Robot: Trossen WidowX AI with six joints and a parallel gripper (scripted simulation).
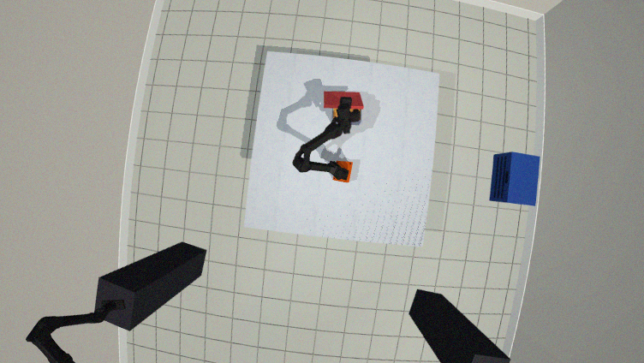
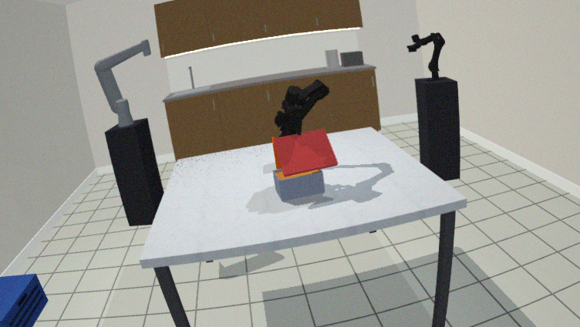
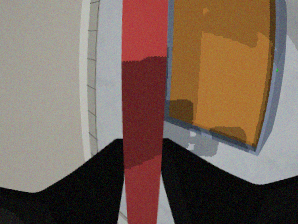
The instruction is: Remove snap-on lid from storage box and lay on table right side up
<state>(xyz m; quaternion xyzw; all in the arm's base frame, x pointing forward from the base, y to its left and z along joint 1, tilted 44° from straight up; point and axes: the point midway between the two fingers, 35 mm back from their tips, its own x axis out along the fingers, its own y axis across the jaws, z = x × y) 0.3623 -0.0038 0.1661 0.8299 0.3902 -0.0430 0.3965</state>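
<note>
The red lid lies 60 mm ahead of my gripper tip, 50 mm below it and 20 mm to the left of it. From my gripper tip the other things lie so: grey storage box: 190 mm below, 40 mm ahead, 30 mm to the right.
</note>
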